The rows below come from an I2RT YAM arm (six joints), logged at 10 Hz.
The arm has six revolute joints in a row. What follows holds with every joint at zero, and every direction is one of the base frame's. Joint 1 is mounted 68 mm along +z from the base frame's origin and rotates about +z. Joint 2 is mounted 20 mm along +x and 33.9 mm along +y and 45.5 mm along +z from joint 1 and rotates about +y. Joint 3 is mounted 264 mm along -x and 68.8 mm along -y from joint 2 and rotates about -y. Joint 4 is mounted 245 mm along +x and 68.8 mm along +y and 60 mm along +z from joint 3 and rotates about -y. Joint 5 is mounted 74 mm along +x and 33.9 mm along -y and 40.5 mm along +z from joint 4 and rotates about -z. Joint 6 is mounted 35.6 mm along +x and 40.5 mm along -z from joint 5 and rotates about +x. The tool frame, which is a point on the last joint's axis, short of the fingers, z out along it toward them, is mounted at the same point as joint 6; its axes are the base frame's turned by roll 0, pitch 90 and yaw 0 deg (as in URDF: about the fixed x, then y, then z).
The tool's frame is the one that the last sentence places.
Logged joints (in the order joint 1, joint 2, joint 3, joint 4, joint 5, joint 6), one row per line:
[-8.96, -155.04, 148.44, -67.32, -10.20, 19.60]
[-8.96, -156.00, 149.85, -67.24, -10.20, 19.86]
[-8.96, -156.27, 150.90, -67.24, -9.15, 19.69]
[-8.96, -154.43, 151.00, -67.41, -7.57, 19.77]
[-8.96, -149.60, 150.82, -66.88, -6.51, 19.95]
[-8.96, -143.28, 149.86, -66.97, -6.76, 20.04]
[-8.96, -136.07, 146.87, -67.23, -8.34, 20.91]
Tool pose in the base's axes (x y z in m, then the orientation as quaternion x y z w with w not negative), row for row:
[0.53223, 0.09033, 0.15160, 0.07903, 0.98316, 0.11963, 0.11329]
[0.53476, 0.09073, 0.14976, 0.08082, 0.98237, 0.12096, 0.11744]
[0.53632, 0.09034, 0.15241, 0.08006, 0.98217, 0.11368, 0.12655]
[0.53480, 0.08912, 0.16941, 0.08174, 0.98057, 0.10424, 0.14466]
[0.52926, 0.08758, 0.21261, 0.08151, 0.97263, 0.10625, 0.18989]
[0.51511, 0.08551, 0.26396, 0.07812, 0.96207, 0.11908, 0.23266]
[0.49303, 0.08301, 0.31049, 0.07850, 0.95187, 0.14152, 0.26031]
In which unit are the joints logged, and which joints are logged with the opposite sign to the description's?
The joints are logged in degrees. Opposite sign: joint 1, joint 2.
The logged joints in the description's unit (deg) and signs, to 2 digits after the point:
[8.96, 155.04, 148.44, -67.32, -10.20, 19.60]
[8.96, 156.00, 149.85, -67.24, -10.20, 19.86]
[8.96, 156.27, 150.90, -67.24, -9.15, 19.69]
[8.96, 154.43, 151.00, -67.41, -7.57, 19.77]
[8.96, 149.60, 150.82, -66.88, -6.51, 19.95]
[8.96, 143.28, 149.86, -66.97, -6.76, 20.04]
[8.96, 136.07, 146.87, -67.23, -8.34, 20.91]

